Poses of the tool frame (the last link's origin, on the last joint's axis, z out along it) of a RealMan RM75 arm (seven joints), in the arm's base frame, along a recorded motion.
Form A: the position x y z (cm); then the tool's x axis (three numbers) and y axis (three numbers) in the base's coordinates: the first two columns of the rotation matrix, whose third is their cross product.
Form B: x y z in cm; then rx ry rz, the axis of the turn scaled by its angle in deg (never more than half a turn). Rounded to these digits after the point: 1 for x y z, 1 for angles.
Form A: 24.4, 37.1, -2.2, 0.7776, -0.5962, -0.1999, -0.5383, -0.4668, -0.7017
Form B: 24.4, 37.1, -2.2, -124.3, 48.1, -5.3
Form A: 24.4, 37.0, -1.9, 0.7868, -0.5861, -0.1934, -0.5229, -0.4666, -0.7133
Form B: 24.4, 37.0, -1.9, -123.9, 46.9, -5.7
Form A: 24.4, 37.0, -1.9, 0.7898, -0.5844, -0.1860, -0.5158, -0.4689, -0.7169
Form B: 24.4, 37.0, -1.9, -123.9, 46.5, -6.2
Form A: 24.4, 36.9, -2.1, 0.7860, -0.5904, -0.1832, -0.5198, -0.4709, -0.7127
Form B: 24.4, 36.9, -2.1, -124.2, 47.0, -6.4
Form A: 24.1, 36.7, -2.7, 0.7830, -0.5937, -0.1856, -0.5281, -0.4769, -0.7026
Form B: 24.1, 36.7, -2.7, -124.8, 47.5, -6.1
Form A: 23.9, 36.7, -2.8, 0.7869, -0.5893, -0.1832, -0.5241, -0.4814, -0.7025
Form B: 23.9, 36.7, -2.8, -125.0, 47.1, -6.0
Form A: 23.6, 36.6, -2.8, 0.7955, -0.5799, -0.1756, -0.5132, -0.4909, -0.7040
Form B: 23.6, 36.6, -2.8, -125.4, 46.1, -6.2
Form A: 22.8, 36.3, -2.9, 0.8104, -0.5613, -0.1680, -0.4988, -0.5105, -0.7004
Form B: 22.8, 36.3, -2.9, -126.5, 44.5, -5.8
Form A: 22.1, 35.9, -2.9, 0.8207, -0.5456, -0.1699, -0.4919, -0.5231, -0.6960
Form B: 22.1, 35.9, -2.9, -127.1, 43.4, -5.1
